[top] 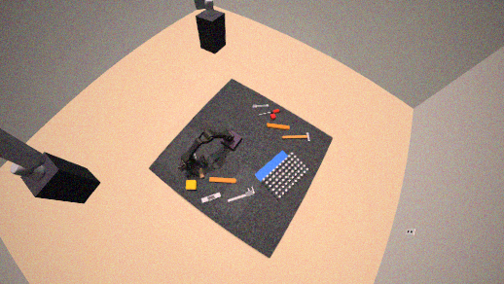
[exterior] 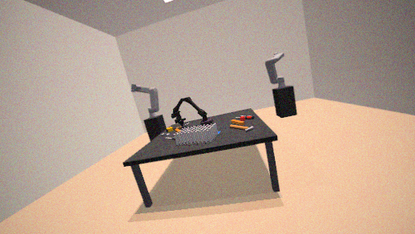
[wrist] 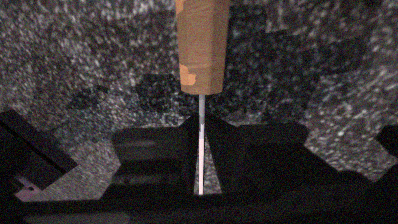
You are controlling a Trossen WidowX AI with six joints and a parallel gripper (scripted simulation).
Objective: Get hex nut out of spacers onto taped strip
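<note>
Right now the hook tool is 30 mm behind my gripper tip and 20 mm to the left of it. The rest, counted from my gripper tip: blue taped strip 550 mm ahead, 360 mm to the left, 10 mm below.
</note>
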